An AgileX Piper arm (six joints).
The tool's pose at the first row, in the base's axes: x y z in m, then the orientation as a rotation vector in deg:
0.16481, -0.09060, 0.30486, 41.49, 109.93, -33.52
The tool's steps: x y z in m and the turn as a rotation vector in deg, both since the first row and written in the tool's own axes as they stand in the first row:
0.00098, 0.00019, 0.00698, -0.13, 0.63, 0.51
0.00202, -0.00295, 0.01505, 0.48, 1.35, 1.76
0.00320, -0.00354, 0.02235, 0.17, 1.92, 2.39
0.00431, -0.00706, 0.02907, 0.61, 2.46, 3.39
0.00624, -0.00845, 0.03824, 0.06, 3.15, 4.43
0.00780, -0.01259, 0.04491, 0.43, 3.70, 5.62
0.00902, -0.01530, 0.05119, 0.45, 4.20, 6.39
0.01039, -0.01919, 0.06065, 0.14, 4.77, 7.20
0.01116, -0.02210, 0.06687, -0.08, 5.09, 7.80
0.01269, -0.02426, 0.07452, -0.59, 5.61, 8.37
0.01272, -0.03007, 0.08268, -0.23, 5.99, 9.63
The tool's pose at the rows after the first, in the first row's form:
0.16891, -0.09488, 0.30104, 42.14, 110.29, -32.91
0.17134, -0.10223, 0.29702, 43.98, 110.26, -32.55
0.17502, -0.10723, 0.29296, 44.60, 110.53, -31.69
0.17631, -0.11393, 0.28947, 46.03, 110.47, -31.36
0.18033, -0.12056, 0.28403, 46.92, 110.68, -29.97
0.18100, -0.12757, 0.28021, 48.47, 110.52, -29.43
0.18255, -0.13338, 0.27673, 49.40, 110.58, -28.82
0.18519, -0.14211, 0.27190, 50.18, 110.73, -27.84
0.18673, -0.14812, 0.26887, 50.72, 110.74, -27.14
0.18940, -0.15438, 0.26449, 51.12, 110.99, -26.12
0.19037, -0.16392, 0.26159, 52.65, 110.61, -25.57

